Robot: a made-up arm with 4 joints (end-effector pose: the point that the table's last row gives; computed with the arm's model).
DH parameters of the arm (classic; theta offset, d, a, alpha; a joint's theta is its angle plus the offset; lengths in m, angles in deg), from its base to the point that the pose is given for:
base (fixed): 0 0.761 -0.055 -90
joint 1: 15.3 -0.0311 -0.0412 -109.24
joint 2: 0 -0.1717 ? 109.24
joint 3: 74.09 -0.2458 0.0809 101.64
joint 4: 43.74 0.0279 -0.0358 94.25
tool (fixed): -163.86 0.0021 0 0
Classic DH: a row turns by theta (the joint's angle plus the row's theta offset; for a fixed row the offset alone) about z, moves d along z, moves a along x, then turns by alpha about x.
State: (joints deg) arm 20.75 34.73 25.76 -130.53
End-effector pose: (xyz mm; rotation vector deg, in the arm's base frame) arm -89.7 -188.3 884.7 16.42 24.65 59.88
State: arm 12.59 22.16 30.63 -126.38
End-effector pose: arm -76.0 -194.7 865.7 23.60 18.20 69.53
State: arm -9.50 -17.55 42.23 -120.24
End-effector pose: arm -6.5 -176.1 834.6 35.02 17.29 103.40
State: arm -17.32 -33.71 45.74 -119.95
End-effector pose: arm 21.5 -151.0 833.4 34.21 24.02 117.54
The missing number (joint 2, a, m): 0.0298
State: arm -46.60 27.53 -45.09 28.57
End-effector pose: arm -194.9 -276.5 852.2 -7.35 100.18 -62.87
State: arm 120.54 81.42 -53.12 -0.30
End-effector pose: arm 233.0 -125.6 875.6 44.14 -39.62 78.93
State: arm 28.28 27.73 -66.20 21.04
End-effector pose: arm 10.1 -272.8 944.9 -46.28 145.56 -81.06
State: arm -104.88 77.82 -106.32 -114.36
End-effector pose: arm -246.1 -86.9 512.8 -128.24 -54.86 -108.58
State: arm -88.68 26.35 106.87 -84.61
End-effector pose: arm -214.9 -174.5 648.2 46.50 -60.88 69.56
